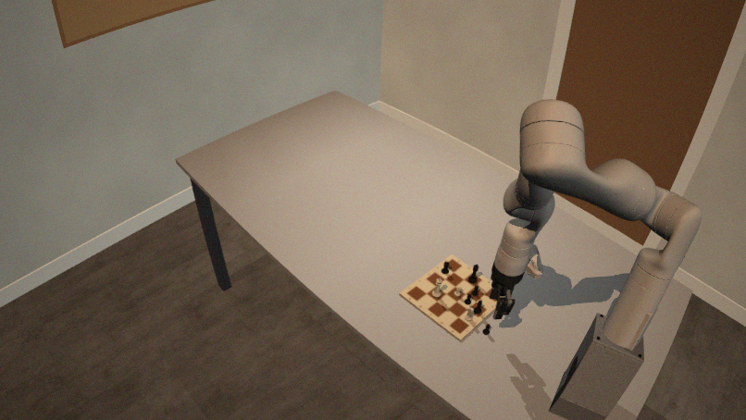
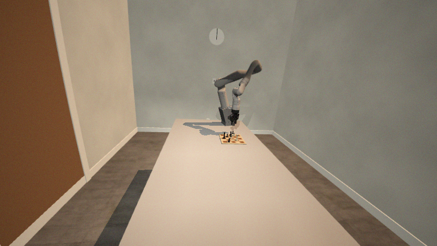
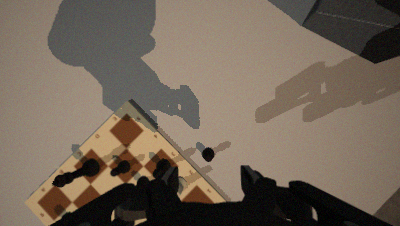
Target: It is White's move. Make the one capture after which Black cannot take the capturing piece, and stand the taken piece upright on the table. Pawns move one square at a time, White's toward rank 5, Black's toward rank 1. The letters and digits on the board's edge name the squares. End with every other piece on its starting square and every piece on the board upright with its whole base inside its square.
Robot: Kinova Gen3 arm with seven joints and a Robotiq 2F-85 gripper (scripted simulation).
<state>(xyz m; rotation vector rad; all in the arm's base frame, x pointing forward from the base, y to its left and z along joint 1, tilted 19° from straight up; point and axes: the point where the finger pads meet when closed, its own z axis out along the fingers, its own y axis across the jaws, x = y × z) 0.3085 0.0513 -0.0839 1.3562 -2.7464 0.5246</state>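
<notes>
My hand is 180 mm short of the white piece, 80 mm above it and 20 mm to the right of it. Round my hand: small chessboard (140 mm ahead, 110 mm below, 30 mm to the right); then white pawn (140 mm ahead, 100 mm below, 30 mm to the right); then tall black piece (150 mm ahead, 100 mm to the right, 80 mm below).
</notes>
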